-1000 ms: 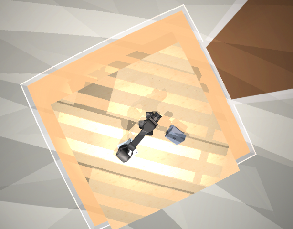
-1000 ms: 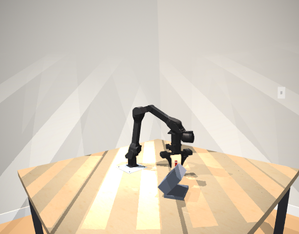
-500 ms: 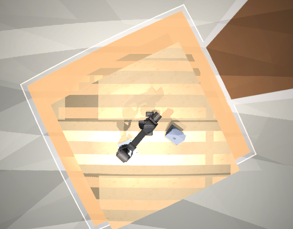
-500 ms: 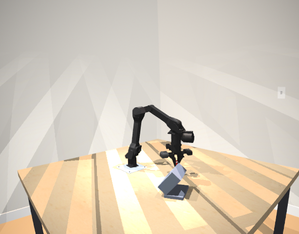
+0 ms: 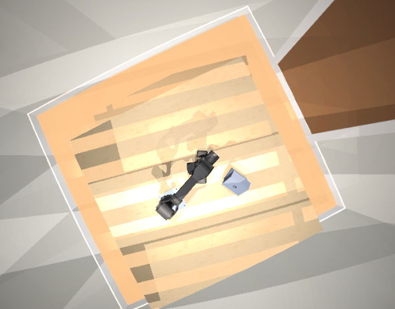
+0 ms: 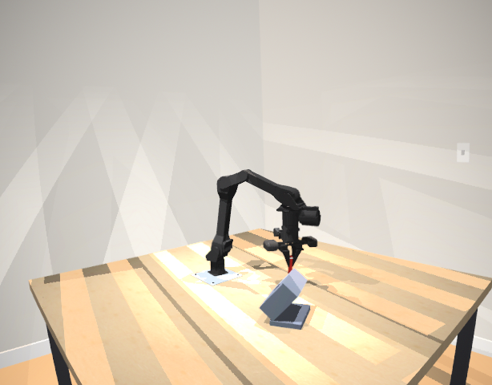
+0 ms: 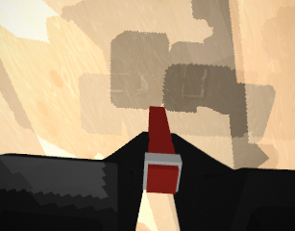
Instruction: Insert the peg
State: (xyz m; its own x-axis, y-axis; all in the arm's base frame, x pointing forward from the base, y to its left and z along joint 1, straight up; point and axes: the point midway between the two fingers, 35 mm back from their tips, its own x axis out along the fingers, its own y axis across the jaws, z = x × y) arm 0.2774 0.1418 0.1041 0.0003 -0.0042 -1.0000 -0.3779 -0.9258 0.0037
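The grey-blue sloped panel lies 17 cm ahead of my gripper tip and 17 cm to the right of it. Round my gripper tip: red peg (2 cm above).
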